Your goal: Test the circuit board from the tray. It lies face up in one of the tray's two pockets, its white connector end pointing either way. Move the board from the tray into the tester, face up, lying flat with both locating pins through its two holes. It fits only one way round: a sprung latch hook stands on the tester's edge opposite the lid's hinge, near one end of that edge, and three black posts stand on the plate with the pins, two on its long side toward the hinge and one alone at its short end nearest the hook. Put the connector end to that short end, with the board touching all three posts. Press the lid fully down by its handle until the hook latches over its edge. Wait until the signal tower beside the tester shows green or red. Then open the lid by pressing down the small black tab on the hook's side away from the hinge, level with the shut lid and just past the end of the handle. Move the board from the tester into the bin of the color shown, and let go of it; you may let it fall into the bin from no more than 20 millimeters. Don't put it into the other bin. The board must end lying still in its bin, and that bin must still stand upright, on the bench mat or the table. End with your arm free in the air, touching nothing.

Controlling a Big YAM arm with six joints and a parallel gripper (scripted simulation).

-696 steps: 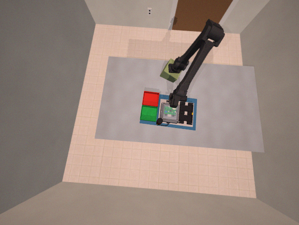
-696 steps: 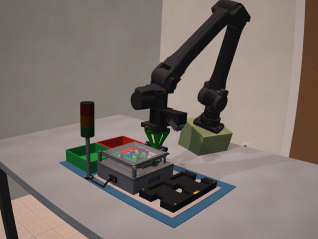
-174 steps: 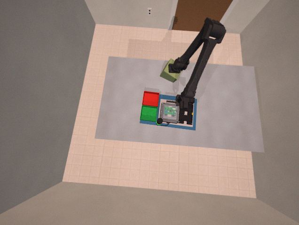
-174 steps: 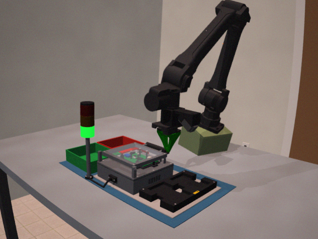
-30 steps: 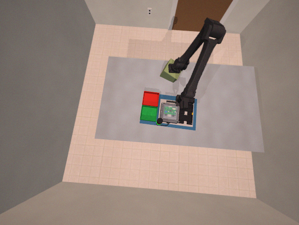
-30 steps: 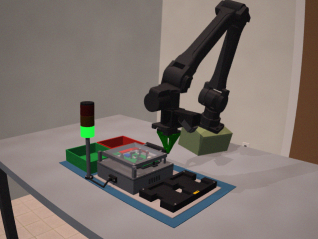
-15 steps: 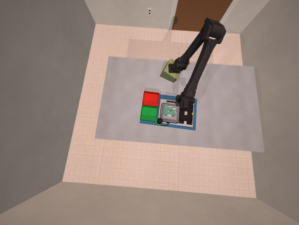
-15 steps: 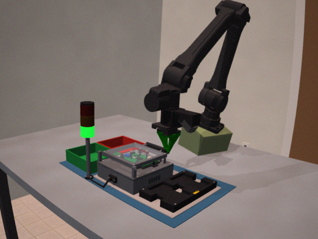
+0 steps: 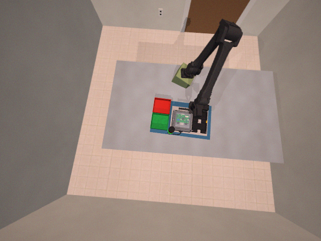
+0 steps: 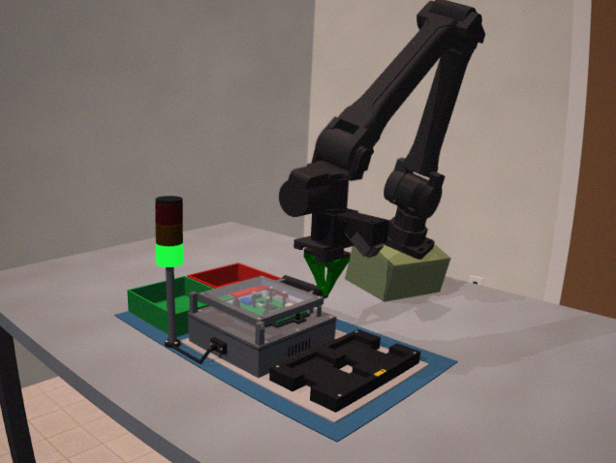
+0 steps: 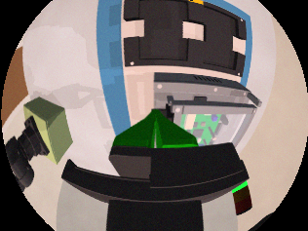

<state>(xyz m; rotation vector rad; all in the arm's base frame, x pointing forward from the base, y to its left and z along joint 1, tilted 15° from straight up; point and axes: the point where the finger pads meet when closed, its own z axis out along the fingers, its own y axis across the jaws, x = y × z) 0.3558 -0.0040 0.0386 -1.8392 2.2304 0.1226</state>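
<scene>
Now: the latch hook 10 mm below my hand and 10 mm ahead of it. Also, from my hand: tester plate 70 mm to the right, 70 mm ahead, 30 mm below; then red bin 250 mm to the right, 80 mm below, 80 mm behind; then clear lid 70 mm to the right, 60 mm ahead, 10 mm below.
</scene>
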